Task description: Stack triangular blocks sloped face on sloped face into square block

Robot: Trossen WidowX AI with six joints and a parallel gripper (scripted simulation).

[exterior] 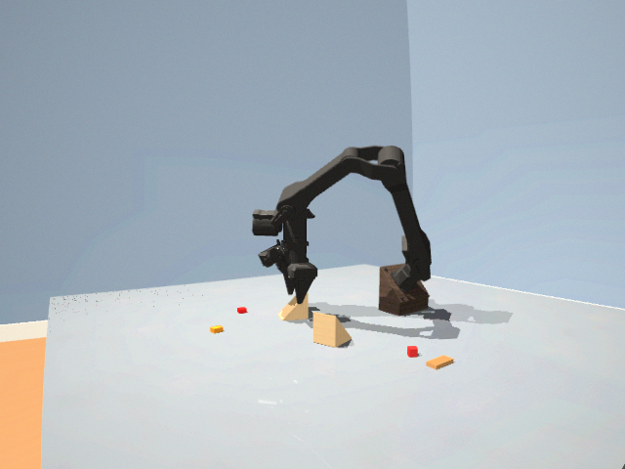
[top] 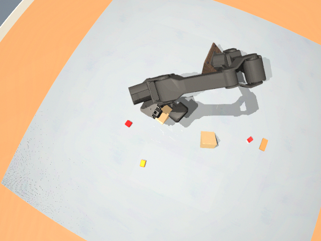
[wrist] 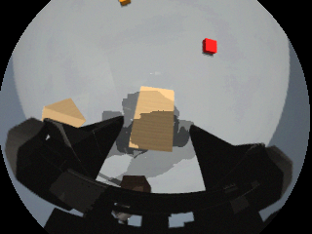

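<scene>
My gripper tip is 1 cm past the tan triangular block, 1 cm to the right of it and 3 cm above it. Also, from my gripper tip: orange piece: 22 cm ahead, 4 cm below.
</scene>
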